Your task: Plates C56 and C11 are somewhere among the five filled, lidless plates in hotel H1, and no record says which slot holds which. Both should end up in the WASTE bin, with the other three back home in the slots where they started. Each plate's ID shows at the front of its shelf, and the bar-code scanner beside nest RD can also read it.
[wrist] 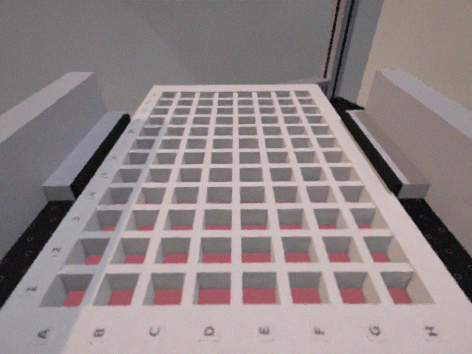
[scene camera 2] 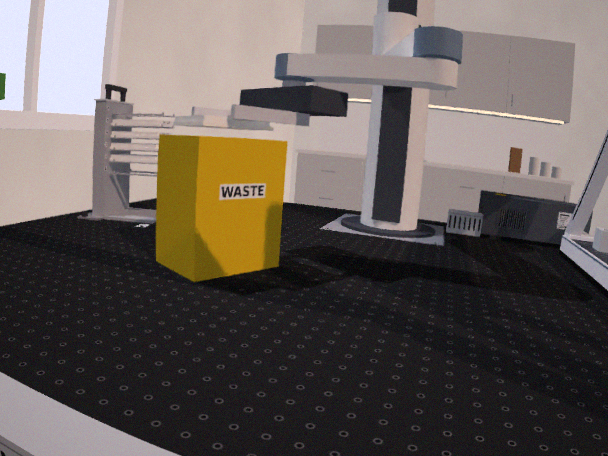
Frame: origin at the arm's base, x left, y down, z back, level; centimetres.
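Seen in the pictures: gripper, fingertip midpoint: [wrist: 235, 98] [scene camera 2: 211, 112]; arm's base, link origin: [scene camera 2: 387, 232].
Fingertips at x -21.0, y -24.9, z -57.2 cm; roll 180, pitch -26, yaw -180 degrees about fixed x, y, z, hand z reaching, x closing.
Observation:
Offsets run from my fingertips to a thing's top centre. "*": to the spot under its first point.
My gripper [scene camera 2: 214, 119] [wrist: 235, 98] is shut on a white plate @(dx +1.0, dy +0.8, dz +2.1 cm) [scene camera 2: 216, 121] [wrist: 236, 200], gripped by its long sides and held level. Pink fill shows in its nearer wells in the wrist view; its ID does not show. In the scene view, gripper and plate appear over the top edge of the yellow WASTE bin @(dx +1.0, dy +3.7, dz +2.3 cm) [scene camera 2: 235, 225]; how far behind the rim they are I cannot tell. Hotel H1 [scene camera 2: 103, 165] stands at the left, with several plates @(dx -34.9, dy +5.9, dz +26.9 cm) [scene camera 2: 137, 147] on its shelves, partly hidden by the bin. No IDs are readable there. Nest RD and its scanner do not show.
The arm column [scene camera 2: 420, 165] stands behind and right of the bin. A small slotted grey box @(* dx +41.2, dy +20.6, dz +61.7 cm) [scene camera 2: 464, 223] and a dark unit @(* dx +57.5, dy +16.7, dz +60.6 cm) [scene camera 2: 525, 217] are at the back right. A pale frame [scene camera 2: 585, 252] stands at the right edge.

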